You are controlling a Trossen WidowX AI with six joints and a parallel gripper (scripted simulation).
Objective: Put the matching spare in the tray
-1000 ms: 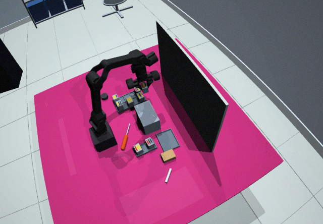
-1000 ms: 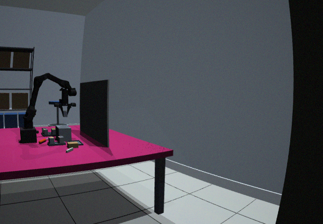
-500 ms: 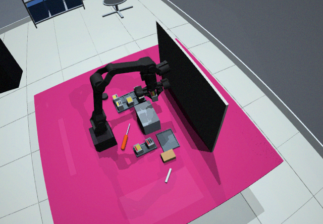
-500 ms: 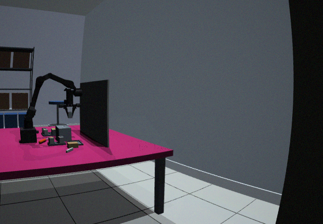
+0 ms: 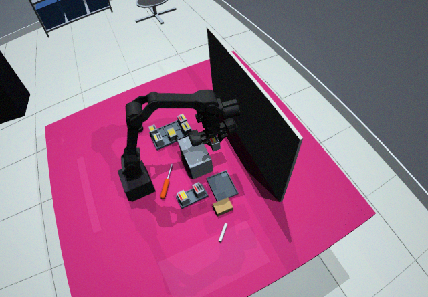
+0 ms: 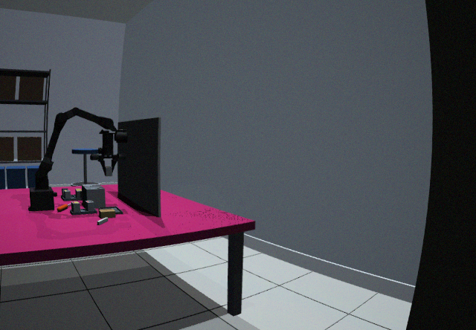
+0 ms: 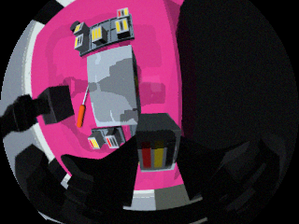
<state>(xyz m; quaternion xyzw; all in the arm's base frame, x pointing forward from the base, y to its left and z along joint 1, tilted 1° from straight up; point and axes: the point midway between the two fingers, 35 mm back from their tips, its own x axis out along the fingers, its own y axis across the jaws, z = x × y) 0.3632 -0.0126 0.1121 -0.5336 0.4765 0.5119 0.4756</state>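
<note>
Now: the dark grey tray 17 cm below my gripper tip, 11 cm to the right of it and 1 cm behind it. Round my gripper tip: black panel (16 cm ahead, 9 cm to the left, 5 cm above); mounted unit (12 cm below, 9 cm behind, 6 cm to the left); dark spare (2 cm above).
</note>
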